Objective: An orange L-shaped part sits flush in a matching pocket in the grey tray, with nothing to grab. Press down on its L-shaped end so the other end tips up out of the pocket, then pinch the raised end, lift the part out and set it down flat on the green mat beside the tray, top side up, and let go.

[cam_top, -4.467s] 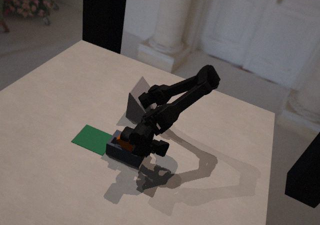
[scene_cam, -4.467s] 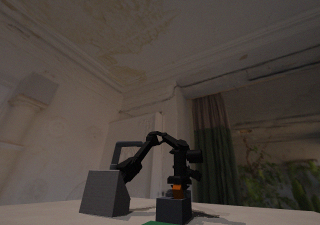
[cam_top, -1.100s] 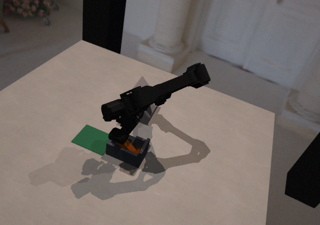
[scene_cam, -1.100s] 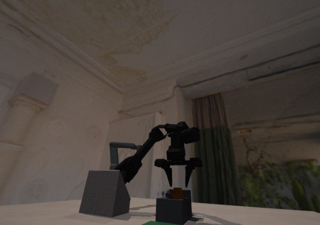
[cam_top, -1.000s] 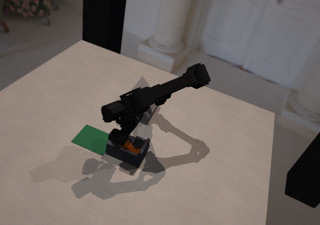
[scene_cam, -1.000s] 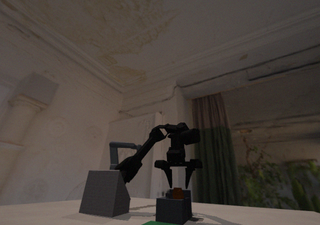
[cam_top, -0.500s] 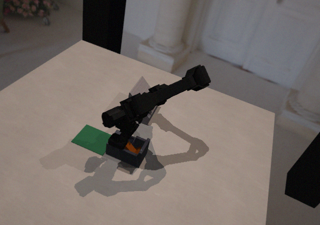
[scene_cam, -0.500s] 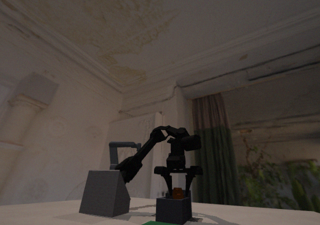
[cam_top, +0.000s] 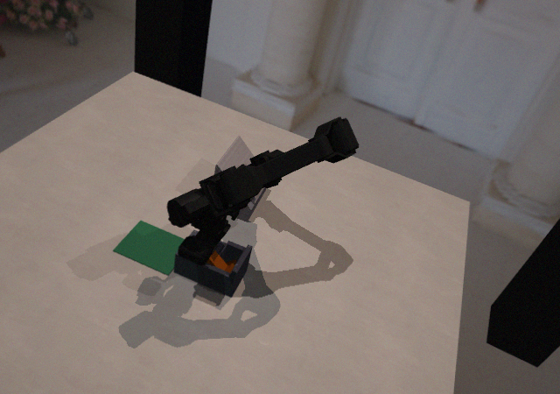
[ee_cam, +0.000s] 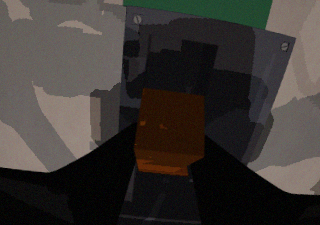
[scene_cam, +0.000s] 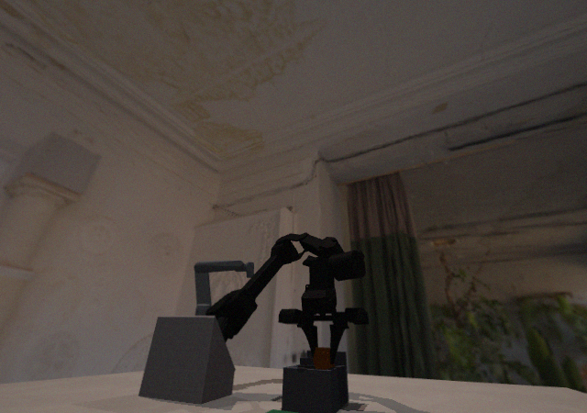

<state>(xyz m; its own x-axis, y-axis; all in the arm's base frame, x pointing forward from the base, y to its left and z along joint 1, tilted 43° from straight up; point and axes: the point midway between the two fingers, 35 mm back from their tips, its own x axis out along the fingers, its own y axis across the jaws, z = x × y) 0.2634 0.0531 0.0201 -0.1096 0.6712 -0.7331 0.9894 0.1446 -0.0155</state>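
My gripper tip is 140 mm to the left of the green mat and 80 mm above it. The rest, counted from my gripper tip: orange L-shaped part (20 mm behind, 30 mm to the left, 30 mm below).
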